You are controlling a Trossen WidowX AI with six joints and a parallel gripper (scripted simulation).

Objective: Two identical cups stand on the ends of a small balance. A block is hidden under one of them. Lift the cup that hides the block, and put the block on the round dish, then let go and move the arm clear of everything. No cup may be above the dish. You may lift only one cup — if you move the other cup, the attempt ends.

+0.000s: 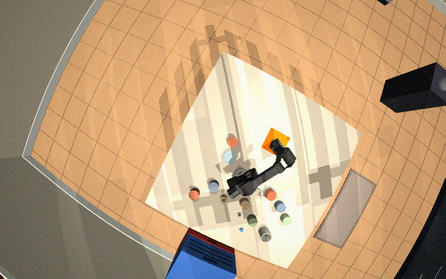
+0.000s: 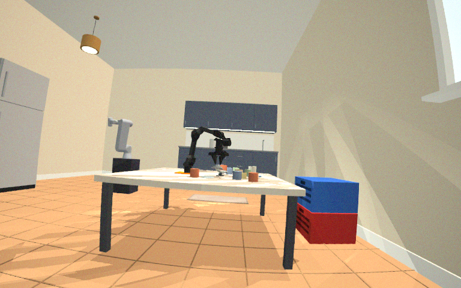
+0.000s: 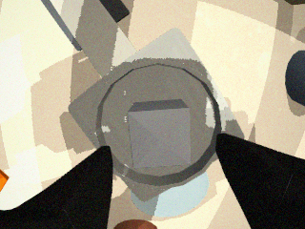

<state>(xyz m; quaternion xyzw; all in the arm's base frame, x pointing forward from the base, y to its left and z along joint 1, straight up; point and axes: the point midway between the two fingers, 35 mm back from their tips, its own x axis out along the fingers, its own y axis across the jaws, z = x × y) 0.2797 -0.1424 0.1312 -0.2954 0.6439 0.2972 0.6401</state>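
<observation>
My gripper tip is now 110 mm to the left of the pale blue round dish, 100 mm above it and 70 mm past it. From my gripper tip the other things lie so: balance: 120 mm to the left, 80 mm below, 30 mm ahead.
</observation>
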